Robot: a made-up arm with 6 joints.
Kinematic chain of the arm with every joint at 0, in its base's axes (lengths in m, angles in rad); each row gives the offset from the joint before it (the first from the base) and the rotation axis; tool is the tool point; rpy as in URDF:
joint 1: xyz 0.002 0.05 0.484 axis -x
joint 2: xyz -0.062 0.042 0 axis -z
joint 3: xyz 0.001 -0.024 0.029 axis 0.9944 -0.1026 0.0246
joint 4: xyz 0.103 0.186 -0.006 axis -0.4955 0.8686 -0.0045
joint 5: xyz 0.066 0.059 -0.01 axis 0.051 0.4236 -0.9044
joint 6: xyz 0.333 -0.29 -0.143 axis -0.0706 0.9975 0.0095
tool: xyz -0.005 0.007 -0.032 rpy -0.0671 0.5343 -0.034
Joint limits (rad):
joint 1: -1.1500..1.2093
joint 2: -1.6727..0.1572
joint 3: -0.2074..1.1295
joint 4: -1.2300..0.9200
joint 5: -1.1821..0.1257
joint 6: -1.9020..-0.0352
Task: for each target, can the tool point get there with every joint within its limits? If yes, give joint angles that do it. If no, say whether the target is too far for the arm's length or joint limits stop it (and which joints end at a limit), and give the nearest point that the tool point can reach.
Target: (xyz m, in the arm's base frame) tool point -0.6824 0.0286 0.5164
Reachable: no: joint limits stop it (at a limit: joint 1, joint 2, joint 4, joint 5, joint 6) | nearest point -0.6021 0.1901 0.9010 | short by 0.425 m
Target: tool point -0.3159 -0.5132 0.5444
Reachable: no: joint limits stop it (at a limit: joint 2, joint 3, joint 4, joint 5, joint 6) | nearest point 0.0178 -0.5759 0.5511 | short by 0.340 m
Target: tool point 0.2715 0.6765 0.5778
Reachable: yes | joints -0.0566 -0.6709 0.5814 0.2239 -0.7329 -0.4409
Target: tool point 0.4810 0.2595 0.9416
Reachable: yes | joints 0.3684 0.0093 0.8999 -0.3831 -1.0118 -1.7206
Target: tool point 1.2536 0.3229 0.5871
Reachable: no: too far | nearest point 0.6256 0.2894 0.5744 | short by 0.629 m
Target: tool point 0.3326 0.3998 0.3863
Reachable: yes | joints -0.1620 -0.2630 0.9728 0.5604 -0.1225 -0.2783
